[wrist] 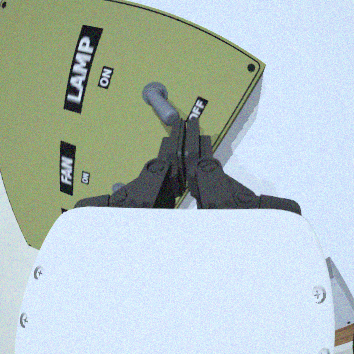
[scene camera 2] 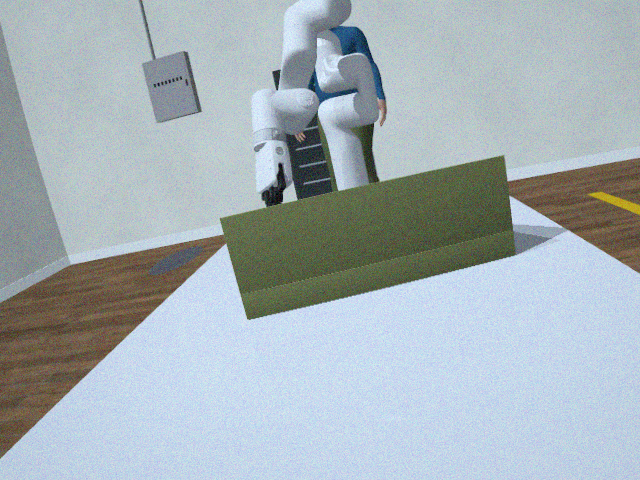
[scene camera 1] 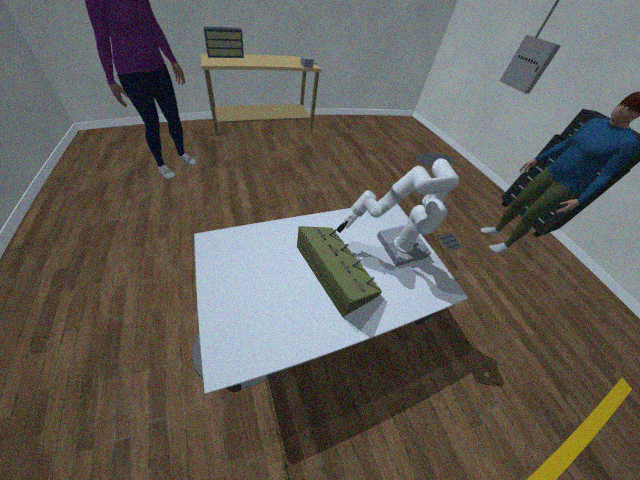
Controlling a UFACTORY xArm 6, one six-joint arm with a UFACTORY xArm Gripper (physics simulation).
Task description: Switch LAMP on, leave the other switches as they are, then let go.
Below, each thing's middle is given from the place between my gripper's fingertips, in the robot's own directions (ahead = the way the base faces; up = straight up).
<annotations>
Now: hand 180 mm to the right of the olive switch panel point(scene camera 2: 296, 254), 110 mm short of it and 40 mm above it.
</annotations>
